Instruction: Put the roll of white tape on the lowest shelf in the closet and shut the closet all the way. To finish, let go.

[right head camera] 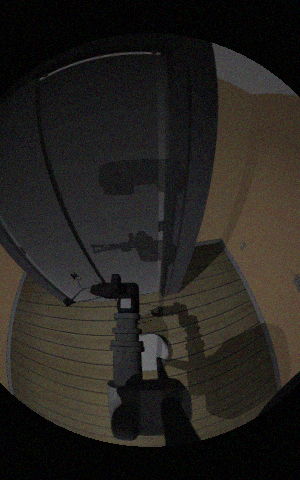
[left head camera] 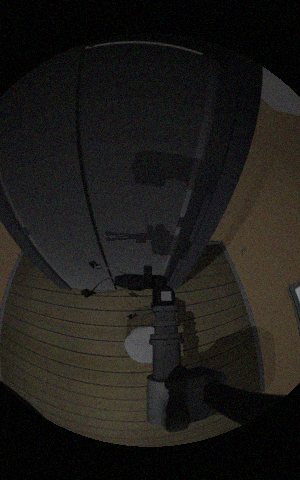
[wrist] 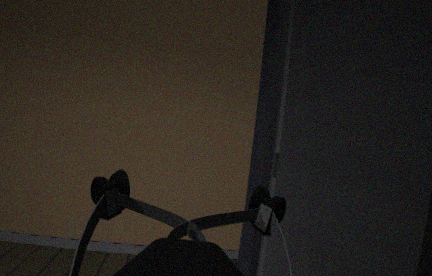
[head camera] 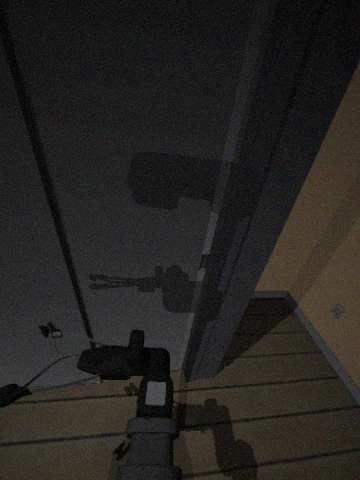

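Where they show: gripper, between the fingertips: (right head camera: 66,287) (left head camera: 84,277) (wrist: 190,194) (head camera: 19,357); robot's base, origin of its link: (right head camera: 147,350) (left head camera: 144,343).
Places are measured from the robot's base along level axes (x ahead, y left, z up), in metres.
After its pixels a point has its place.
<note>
The closet (head camera: 150,100) @[x 0.706, y 0.077, z 1.558 m] (left head camera: 145,110) @[x 0.704, y 0.099, z 1.621 m] (right head camera: 105,120) @[x 0.706, y 0.071, z 1.635 m] (wrist: 350,125) @[x 0.613, y 0.568, z 1.150 m] shows as tall, flat grey panels in a blue-grey surround. A thin dark upright line runs between two panels; I cannot tell whether it is a closed seam or a narrow gap. My gripper (head camera: 32,361) (left head camera: 91,278) (right head camera: 73,289) (wrist: 190,194) @[x 0.304, y 0.307, z 1.044 m] is open, its two fingertips wide apart with nothing between them. It is low in front of the closet panels, pointing left in the head view. The roll of white tape and the lowest shelf do not show.
The closet's right side post (head camera: 225,320) @[x 0.681, y -0.330, z 0.680 m] (wrist: 257,140) @[x 0.544, y 1.123, z 1.089 m] stands beside the arm. An orange-tan wall (head camera: 325,250) @[x 1.409, y -1.379, z 0.702 m] (wrist: 125,100) @[x -0.337, y 2.243, z 1.278 m] with a small outlet (head camera: 338,310) @[x 1.033, y -1.407, z 0.382 m] is at the right. A plank floor (head camera: 280,400) @[x 0.568, y -0.869, z -0.027 m] lies below. A pale rounded shape (left head camera: 139,345) @[x -0.012, y 0.057, z 0.187 m] (right head camera: 152,350) @[x 0.012, y -0.056, z 0.187 m] shows under the arm. The light is dim.
</note>
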